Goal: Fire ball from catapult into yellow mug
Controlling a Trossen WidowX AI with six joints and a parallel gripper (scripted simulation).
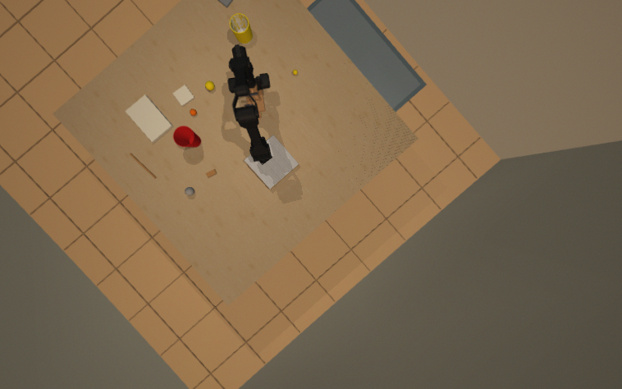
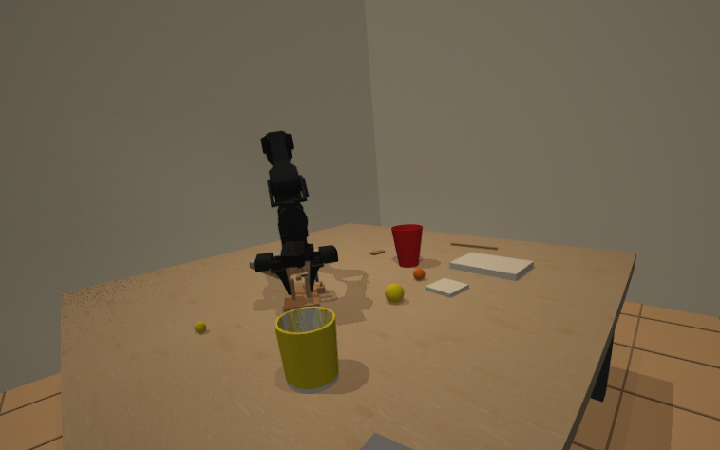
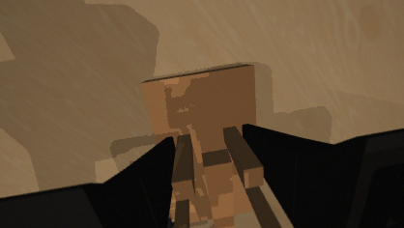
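Now: gripper tip 10 cm short of the orange ball, 31 cm to the right of it and 2 cm above it. Also, from my gripper tip: wooden catapult: 6 cm behind, 5 cm to the left, 2 cm above; larger yellow ball: 15 cm ahead, 16 cm to the left, 1 cm below; small yellow ball: 5 cm behind, 22 cm to the right, 2 cm below.
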